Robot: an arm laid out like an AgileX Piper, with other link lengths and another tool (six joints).
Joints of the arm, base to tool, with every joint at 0 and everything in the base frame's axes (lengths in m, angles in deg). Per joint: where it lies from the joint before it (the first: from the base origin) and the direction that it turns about. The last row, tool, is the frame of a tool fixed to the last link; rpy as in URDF.
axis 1: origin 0 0 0.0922 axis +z
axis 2: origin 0 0 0 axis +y
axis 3: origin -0.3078 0 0.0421 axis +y
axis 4: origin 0.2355 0 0.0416 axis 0.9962 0 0.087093
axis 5: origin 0 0 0 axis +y
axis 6: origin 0.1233 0 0.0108 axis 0.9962 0 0.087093
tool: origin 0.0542 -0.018 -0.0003 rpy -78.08 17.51 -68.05
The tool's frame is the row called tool.
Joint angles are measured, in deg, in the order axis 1, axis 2, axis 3, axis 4, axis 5, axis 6. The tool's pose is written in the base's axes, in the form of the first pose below.
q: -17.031, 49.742, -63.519, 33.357, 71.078, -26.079
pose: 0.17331 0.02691 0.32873 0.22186 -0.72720 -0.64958 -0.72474 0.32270 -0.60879
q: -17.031, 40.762, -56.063, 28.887, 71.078, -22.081
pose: 0.13410 0.02652 0.30211 0.15762 -0.75979 -0.63077 -0.71067 0.35623 -0.60667
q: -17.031, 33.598, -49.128, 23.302, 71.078, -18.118
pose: 0.10436 0.01955 0.26992 0.07079 -0.79401 -0.60377 -0.70337 0.38945 -0.59464
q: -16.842, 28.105, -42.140, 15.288, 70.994, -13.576
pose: 0.07979 0.00338 0.23240 -0.05399 -0.83258 -0.55127 -0.70344 0.42354 -0.57077
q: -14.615, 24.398, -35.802, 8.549, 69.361, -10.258
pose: 0.06515 -0.01036 0.20125 -0.11950 -0.86216 -0.49234 -0.71099 0.42044 -0.56367
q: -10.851, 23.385, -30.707, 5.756, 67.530, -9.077
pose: 0.06090 -0.01363 0.17611 -0.11383 -0.87758 -0.46572 -0.75100 0.38289 -0.53795
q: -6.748, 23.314, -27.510, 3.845, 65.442, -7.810
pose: 0.06130 -0.01487 0.16136 -0.08518 -0.88951 -0.44890 -0.77908 0.34031 -0.52652
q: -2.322, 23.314, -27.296, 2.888, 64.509, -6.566
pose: 0.06388 -0.01288 0.16164 -0.03053 -0.89500 -0.44502 -0.79090 0.29387 -0.53676
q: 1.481, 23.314, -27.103, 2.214, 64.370, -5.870
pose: 0.06449 -0.01050 0.16077 0.01763 -0.89744 -0.44078 -0.80644 0.24784 -0.53687
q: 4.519, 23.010, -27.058, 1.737, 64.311, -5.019
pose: 0.06453 -0.00840 0.16090 0.05527 -0.89580 -0.44102 -0.81287 0.21613 -0.54086
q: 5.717, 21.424, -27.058, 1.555, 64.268, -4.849
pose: 0.06288 -0.00774 0.16273 0.08381 -0.89405 -0.44006 -0.80095 0.20229 -0.56352
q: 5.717, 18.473, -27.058, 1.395, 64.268, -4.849
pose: 0.05923 -0.00856 0.16585 0.10589 -0.89305 -0.43733 -0.77077 0.20415 -0.60352
